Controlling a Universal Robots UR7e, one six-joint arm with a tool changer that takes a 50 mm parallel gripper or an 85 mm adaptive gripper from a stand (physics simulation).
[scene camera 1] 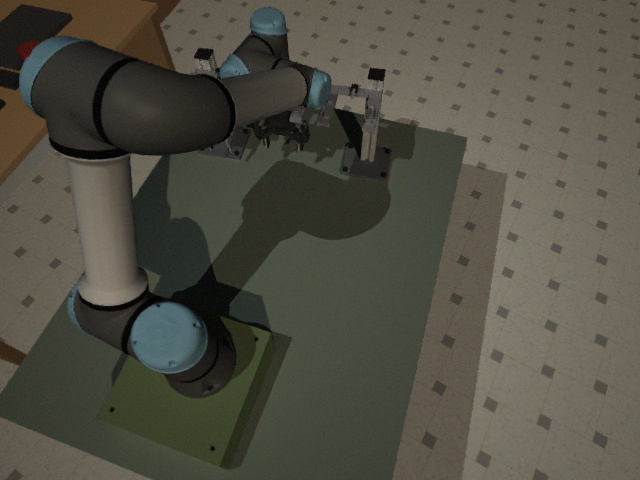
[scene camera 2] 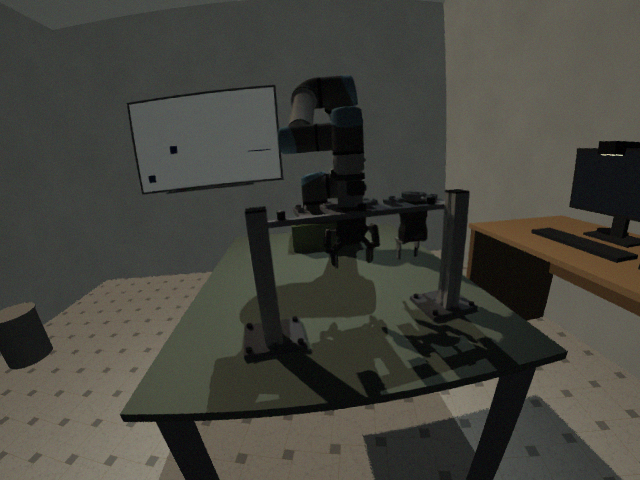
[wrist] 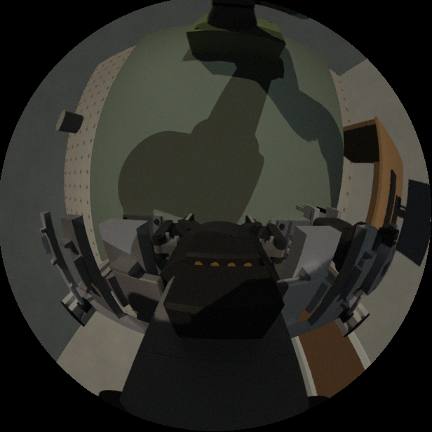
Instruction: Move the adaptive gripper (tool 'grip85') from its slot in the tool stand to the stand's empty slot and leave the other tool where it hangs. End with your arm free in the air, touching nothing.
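Pixels of known places: arm's base at its link origin: (scene camera 1: 201, 361).
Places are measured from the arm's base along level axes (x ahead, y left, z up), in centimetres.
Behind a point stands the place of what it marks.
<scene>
The tool stand (scene camera 1: 369, 144) @[z -3.2, x 73.6, y -21.2 cm] (scene camera 2: 262, 279) @[z 6.5, x 76.0, y -21.3 cm] spans the far end of the table. The adaptive gripper (scene camera 1: 283, 142) (scene camera 2: 352, 255) (wrist: 219, 222) is in the stand's middle slot, fingers spread and empty. The arm's dark tool changer (wrist: 224, 305) is down on top of it, with no gap visible; whether it is locked cannot be told. A row of gold contacts shows beside the joint in the wrist view. The other tool (scene camera 2: 413, 227) @[z 10.3, x 62.8, y 18.2 cm] hangs in the slot towards the desk, partly hidden in the wrist view. The empty slot, with its bracket (wrist: 87, 265), is on the other side.
Stand posts (scene camera 1: 375, 93) @[z 17.4, x 71.5, y -21.6 cm] (scene camera 2: 453, 253) @[z 6.0, x 73.7, y 23.7 cm] rise at both ends of the crossbar (scene camera 2: 408, 207) @[z 17.4, x 70.3, y 12.9 cm]. Slot brackets (wrist: 315, 250) (wrist: 125, 240) flank the gripper closely. The wooden desk (scene camera 1: 103, 31) (scene camera 2: 558, 242) with a monitor (scene camera 2: 602, 180) is beside the table. The green base block (scene camera 1: 196, 413) @[z -0.8, x -10.0, y -3.0 cm] carries the arm.
</scene>
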